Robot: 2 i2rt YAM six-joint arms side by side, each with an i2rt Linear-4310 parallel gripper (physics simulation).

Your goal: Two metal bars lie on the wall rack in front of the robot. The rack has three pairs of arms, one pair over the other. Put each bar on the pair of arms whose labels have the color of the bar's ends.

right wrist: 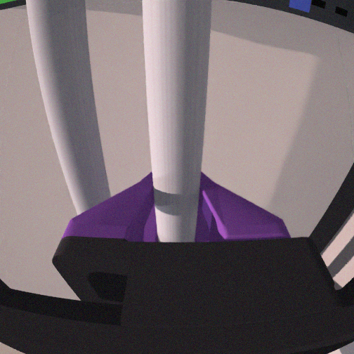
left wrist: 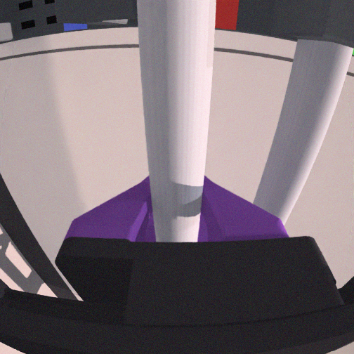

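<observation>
A pale metal bar [left wrist: 175, 110] [right wrist: 176, 110] runs up the middle of both wrist views; its colored ends do not show. My left gripper [left wrist: 176, 175] is shut on this bar with its purple fingers. My right gripper [right wrist: 176, 175] is also shut on a bar, which looks like the same one. The second metal bar [left wrist: 312, 120] [right wrist: 67, 110] lies apart from the held one, on the right in the left wrist view and on the left in the right wrist view. The dark rack [left wrist: 280, 20] [right wrist: 332, 17] shows in part along the top; which arms bear the second bar is hidden.
In the left wrist view, a red patch [left wrist: 226, 14] is at the top beside the held bar, and a blue patch [left wrist: 75, 27] is at the top left. Another blue patch [right wrist: 300, 5] is at the top right of the right wrist view. A pale surface lies behind the bars.
</observation>
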